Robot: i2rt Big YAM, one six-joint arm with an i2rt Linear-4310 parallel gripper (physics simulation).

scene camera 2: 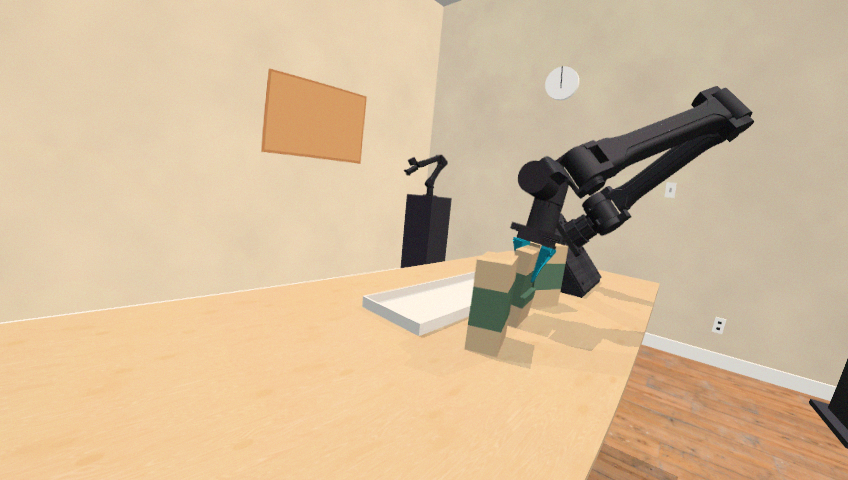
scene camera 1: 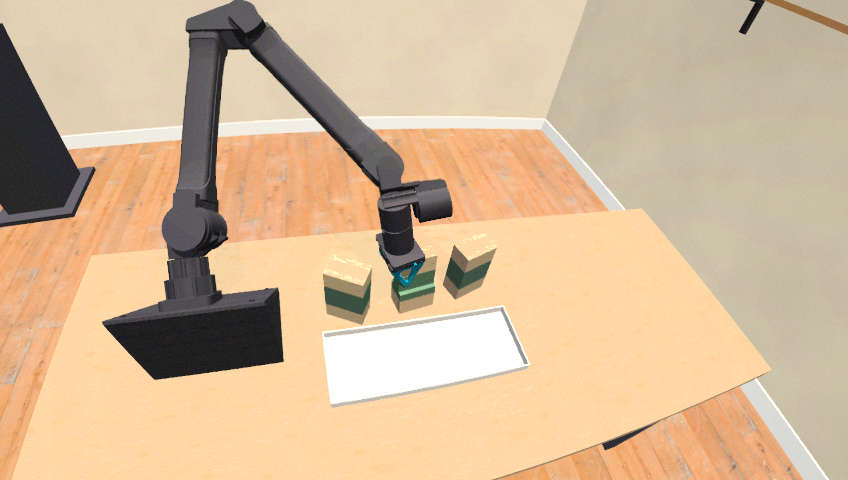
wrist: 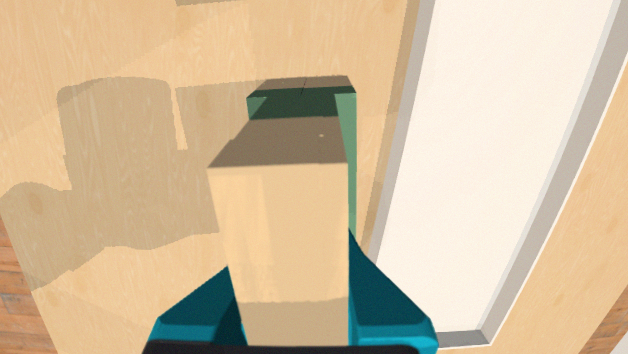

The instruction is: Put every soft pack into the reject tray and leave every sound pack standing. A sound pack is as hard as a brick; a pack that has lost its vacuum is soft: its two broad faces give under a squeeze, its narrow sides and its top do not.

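Frame: origin at the arm's base, x ahead, y left, z up, level; millimetres.
Seen in the pictures: gripper, fingertip midpoint: [scene camera 1: 404,280]; arm's base at its link origin: [scene camera 2: 568,238] [scene camera 1: 193,304].
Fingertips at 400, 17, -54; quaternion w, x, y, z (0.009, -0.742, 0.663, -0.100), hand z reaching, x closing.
Observation:
Offsets run from my fingertips to a thing's middle, as dx, dy, dz. Level surfaces: height alone.
Three tan packs with green bands stand upright in a row behind the white reject tray {+13, -140, -67} [scene camera 1: 422,358] [scene camera 2: 425,304] [wrist: 500,125]. My gripper [scene camera 1: 410,278] [scene camera 2: 526,275] [wrist: 308,232] is shut on the broad faces of the middle pack {+23, +2, -6} [scene camera 1: 418,301] [scene camera 2: 521,283] [wrist: 285,215]. This pack has caved in between the fingers: its upper part is pinched narrow, and its green band sticks out as a ledge lower down. The far fingertip is hidden in both scene views. The left pack {-117, +1, -7} [scene camera 1: 346,292] [scene camera 2: 548,277] and the right pack {+154, +9, -7} [scene camera 1: 468,270] [scene camera 2: 489,308] look straight-sided.
The packs stand on the wooden table {dz -78} [scene camera 1: 601,333] [scene camera 2: 238,368] [wrist: 150,40], close to the tray's rear rim. The left and right packs flank my gripper at a short distance. The arm's black base [scene camera 1: 202,339] [scene camera 2: 580,273] is at the table's left in scene camera 1.

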